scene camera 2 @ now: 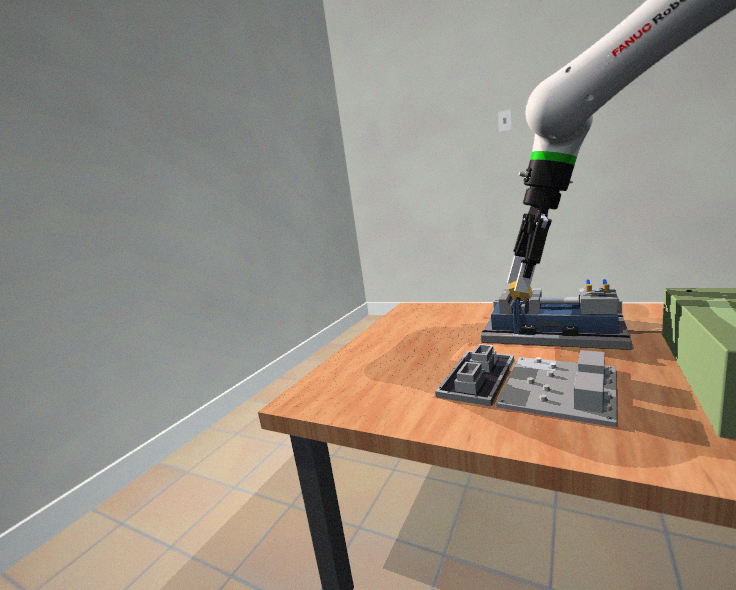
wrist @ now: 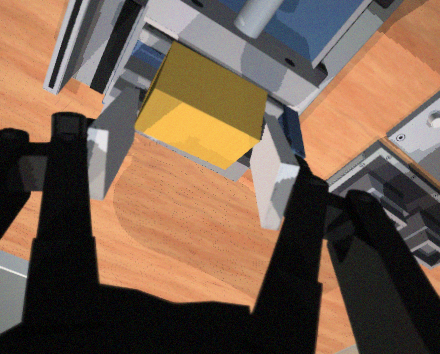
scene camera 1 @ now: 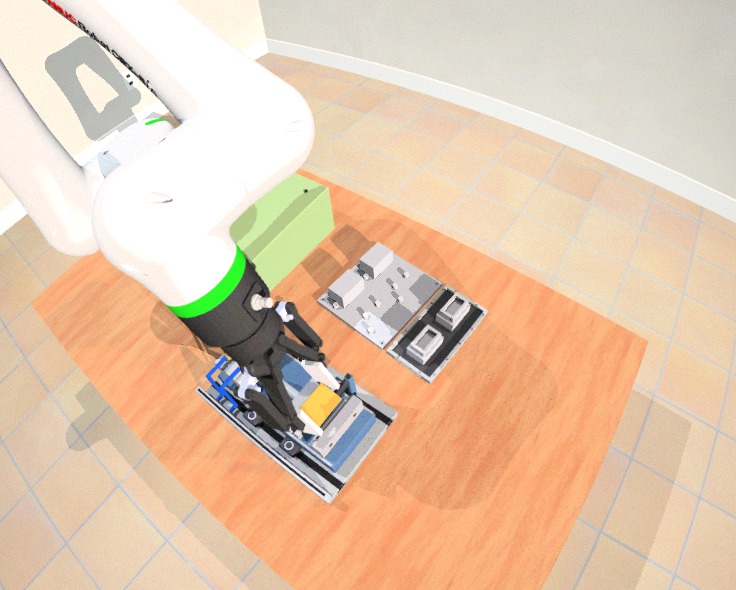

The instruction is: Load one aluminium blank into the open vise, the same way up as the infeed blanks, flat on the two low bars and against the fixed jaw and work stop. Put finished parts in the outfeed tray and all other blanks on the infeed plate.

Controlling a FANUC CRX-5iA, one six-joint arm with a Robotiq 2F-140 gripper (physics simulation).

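Places are measured from the arm's base along level axes (x ahead, y left, z up), in millimetres.
Pixels of known places: gripper, fingertip midpoint: [scene camera 2: 517, 287] [wrist: 197, 126] [scene camera 1: 322, 408].
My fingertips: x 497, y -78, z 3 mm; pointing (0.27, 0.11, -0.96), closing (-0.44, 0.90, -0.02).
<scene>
Behind a point stands the place of what it marks.
A yellow block [scene camera 1: 320, 402] {x 493, y -75, z 14 mm} [scene camera 2: 519, 290] [wrist: 200, 110] {x 477, y -87, z 19 mm} is between the vise jaws, its top above them; it looks tilted in the scene camera 2 view. My gripper [scene camera 1: 322, 406] {x 497, y -78, z 3 mm} [scene camera 2: 519, 287] {x 497, y -78, z 3 mm} [wrist: 197, 126] {x 497, y -78, z 3 mm} is shut on it, one white fingertip at each end. The blue vise [scene camera 1: 351, 441] {x 550, y -78, z -49 mm} [scene camera 2: 552, 322] {x 412, y -33, z -66 mm} [wrist: 320, 25] {x 421, y -48, z -49 mm} stands under it. The blue work stop [scene camera 1: 348, 384] {x 492, y -19, z -17 mm} [wrist: 292, 131] {x 479, y -16, z -32 mm} is beside one fingertip. The low bars are mostly hidden. Two grey blanks [scene camera 1: 375, 259] {x 328, y 221, z -65 mm} [scene camera 1: 345, 287] {x 330, y 133, z -65 mm} [scene camera 2: 591, 362] {x 322, y 161, z -65 mm} [scene camera 2: 588, 392] {x 318, y 261, z -69 mm} sit on the infeed plate [scene camera 1: 353, 316] {x 370, y 110, z -101 mm} [scene camera 2: 516, 393] {x 428, y 243, z -101 mm}.
The dark outfeed tray [scene camera 1: 443, 331] {x 520, y 197, z -103 mm} [scene camera 2: 463, 400] {x 508, y 287, z -107 mm} holds two grey pocketed parts [scene camera 1: 454, 310] {x 515, y 236, z -82 mm} [scene camera 1: 424, 344] {x 517, y 143, z -82 mm} [scene camera 2: 482, 356] {x 508, y 172, z -72 mm} [scene camera 2: 469, 377] {x 503, y 262, z -73 mm}. A green box [scene camera 1: 294, 239] {x 182, y 138, z -37 mm} [scene camera 2: 700, 356] {x 179, y 158, z -38 mm} stands near the arm. Blue tubing [scene camera 1: 221, 384] rises at the rear end of the vise.
</scene>
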